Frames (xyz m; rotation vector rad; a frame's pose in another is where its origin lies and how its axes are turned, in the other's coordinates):
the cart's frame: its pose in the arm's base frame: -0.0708 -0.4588 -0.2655 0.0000 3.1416 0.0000
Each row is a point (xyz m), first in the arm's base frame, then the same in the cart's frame.
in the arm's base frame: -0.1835 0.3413 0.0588
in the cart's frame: 0.1127 0.8001 -0.3243
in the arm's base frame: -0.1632 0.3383 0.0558
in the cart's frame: 0.0924 0.7971 -0.3213
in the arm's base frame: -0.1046 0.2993 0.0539
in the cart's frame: 0.0338 0.7581 -0.3194
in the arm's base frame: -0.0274 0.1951 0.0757
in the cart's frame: -0.0434 0.6539 -0.3412
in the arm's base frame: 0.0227 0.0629 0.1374
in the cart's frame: -0.0935 0.5217 -0.4029
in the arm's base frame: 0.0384 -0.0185 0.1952
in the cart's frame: -0.1092 0.4403 -0.4607
